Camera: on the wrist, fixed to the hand. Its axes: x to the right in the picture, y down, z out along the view.
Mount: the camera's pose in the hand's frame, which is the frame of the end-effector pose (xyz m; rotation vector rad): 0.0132 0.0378 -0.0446 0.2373 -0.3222 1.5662
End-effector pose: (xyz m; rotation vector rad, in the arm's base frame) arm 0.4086 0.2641 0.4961 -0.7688 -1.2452 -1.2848
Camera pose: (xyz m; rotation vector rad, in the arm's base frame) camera 0.4534 0.2257 0.5064 -1.3545 -0.6068 0.2648
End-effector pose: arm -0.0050 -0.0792 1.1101 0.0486 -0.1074 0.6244
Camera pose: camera -0.0127 -0.0374 1.0678 0.3107 -0.3929 2.1940
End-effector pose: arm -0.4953 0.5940 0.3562 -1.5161 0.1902 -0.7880
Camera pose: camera -0.4981 0.5452 0.3216 -0.8297 0.8545 0.6594
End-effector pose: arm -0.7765 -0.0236 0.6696 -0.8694 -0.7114 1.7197
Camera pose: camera -0.7623 -0.0197 0.6115 0.8615 -0.1452 -2.7052
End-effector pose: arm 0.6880 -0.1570 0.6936 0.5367 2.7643 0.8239
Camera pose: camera 0.6735 -0.1440 0.7503 -2.6045 -1.6705 -0.4370
